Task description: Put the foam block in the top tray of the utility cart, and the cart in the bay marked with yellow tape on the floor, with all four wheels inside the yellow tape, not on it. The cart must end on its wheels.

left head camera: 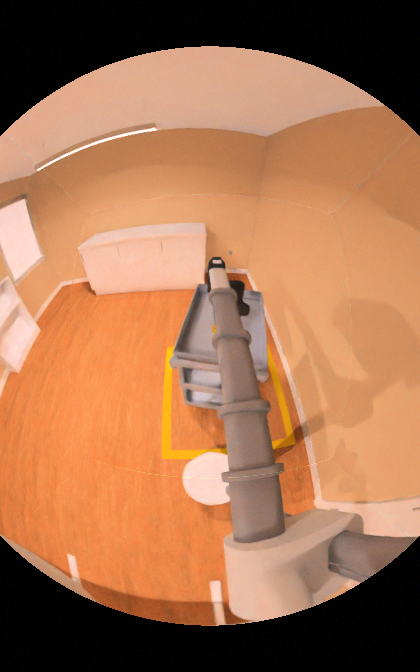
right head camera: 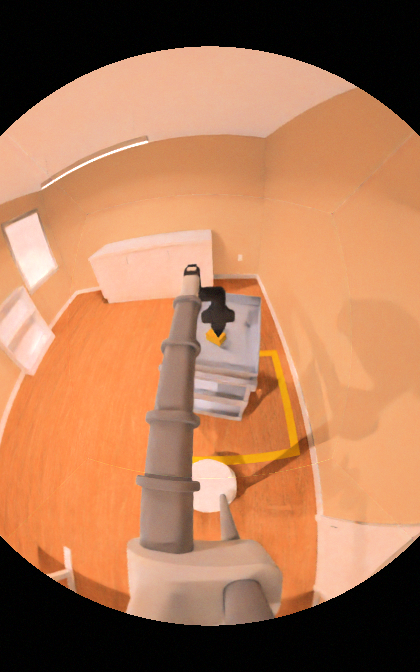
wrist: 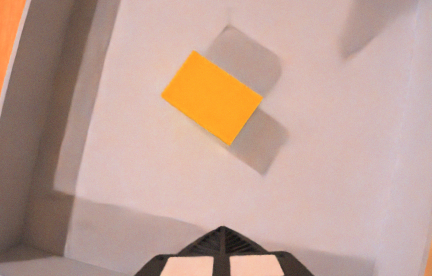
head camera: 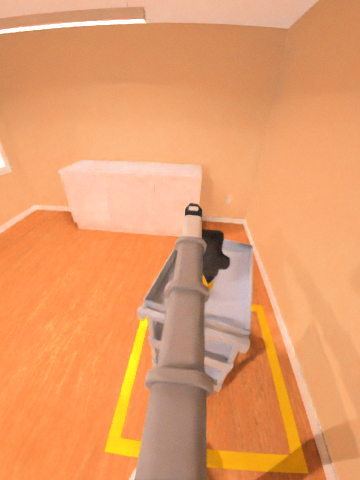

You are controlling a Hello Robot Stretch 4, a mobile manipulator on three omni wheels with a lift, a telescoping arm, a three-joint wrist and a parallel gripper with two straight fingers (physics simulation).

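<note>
The yellow foam block [head camera: 207, 283] [left head camera: 214, 329] [right head camera: 216, 338] [wrist: 212, 98] lies in the top tray of the grey utility cart [head camera: 227, 336] [left head camera: 195, 361] [right head camera: 225, 375], apart from the tray walls seen in the wrist view. The cart stands upright. Its near end is over the bay of yellow tape [head camera: 127, 385] [left head camera: 167, 400] [right head camera: 286, 405], and the far tape line runs behind or under it. Its wheels are hidden, so I cannot tell where they stand against the tape. My gripper [right head camera: 217, 331] [wrist: 223, 246] is shut and empty, pointing down above the tray. The arm hides part of cart and bay.
A white cabinet [head camera: 135, 200] [left head camera: 145, 262] [right head camera: 155, 270] stands at the back wall. The right wall's white baseboard [head camera: 287, 340] runs close beside the bay. A round white thing [left head camera: 206, 478] [right head camera: 215, 486] is at the near tape line. White shelves [left head camera: 17, 325] [right head camera: 27, 335] stand at the left.
</note>
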